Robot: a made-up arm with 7 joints. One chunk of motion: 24 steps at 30 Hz.
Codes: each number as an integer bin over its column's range. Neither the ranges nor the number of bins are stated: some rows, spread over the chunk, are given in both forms.
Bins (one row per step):
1: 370 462 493 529 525 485
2: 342 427 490 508 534 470
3: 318 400 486 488 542 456
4: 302 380 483 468 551 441
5: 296 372 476 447 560 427
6: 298 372 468 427 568 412
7: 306 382 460 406 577 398
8: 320 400 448 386 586 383
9: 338 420 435 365 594 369
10: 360 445 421 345 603 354
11: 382 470 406 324 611 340
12: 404 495 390 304 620 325
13: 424 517 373 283 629 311
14: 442 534 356 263 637 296
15: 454 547 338 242 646 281
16: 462 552 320 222 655 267
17: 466 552 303 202 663 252
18: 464 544 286 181 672 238
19: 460 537 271 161 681 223
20: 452 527 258 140 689 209
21: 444 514 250 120 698 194
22: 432 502 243 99 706 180
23: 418 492 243 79 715 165
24: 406 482 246 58 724 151
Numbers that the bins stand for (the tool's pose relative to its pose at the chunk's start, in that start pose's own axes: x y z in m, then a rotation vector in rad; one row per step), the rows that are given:
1: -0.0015 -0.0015 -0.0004 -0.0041 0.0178 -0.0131
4: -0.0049 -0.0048 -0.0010 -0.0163 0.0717 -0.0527
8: -0.0040 -0.0040 -0.0031 -0.0327 0.1442 -0.1050
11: -0.0009 -0.0012 -0.0056 -0.0451 0.1960 -0.1437
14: 0.0021 0.0014 -0.0086 -0.0573 0.2499 -0.1833
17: 0.0033 0.0021 -0.0118 -0.0696 0.3038 -0.2230
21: 0.0022 0.0006 -0.0150 -0.0860 0.3763 -0.2752
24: 0.0003 -0.0007 -0.0152 -0.0984 0.4302 -0.3140
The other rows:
2: -0.0029 -0.0029 -0.0006 -0.0083 0.0365 -0.0266
3: -0.0041 -0.0040 -0.0008 -0.0123 0.0531 -0.0392
5: -0.0052 -0.0051 -0.0014 -0.0205 0.0904 -0.0653
6: -0.0051 -0.0051 -0.0019 -0.0245 0.1069 -0.0788
7: -0.0047 -0.0047 -0.0024 -0.0287 0.1256 -0.0914
9: -0.0031 -0.0032 -0.0039 -0.0369 0.1608 -0.1176
10: -0.0020 -0.0022 -0.0047 -0.0409 0.1795 -0.1311
12: 0.0002 -0.0002 -0.0066 -0.0491 0.2147 -0.1572
13: 0.0012 0.0007 -0.0076 -0.0533 0.2333 -0.1698
15: 0.0027 0.0019 -0.0097 -0.0616 0.2686 -0.1968
16: 0.0031 0.0021 -0.0108 -0.0656 0.2872 -0.2095
18: 0.0032 0.0018 -0.0128 -0.0738 0.3224 -0.2356
19: 0.0030 0.0015 -0.0137 -0.0778 0.3411 -0.2491
20: 0.0026 0.0011 -0.0145 -0.0820 0.3577 -0.2617
22: 0.0016 0.0001 -0.0154 -0.0902 0.3929 -0.2878
23: 0.0009 -0.0003 -0.0154 -0.0942 0.4115 -0.3014

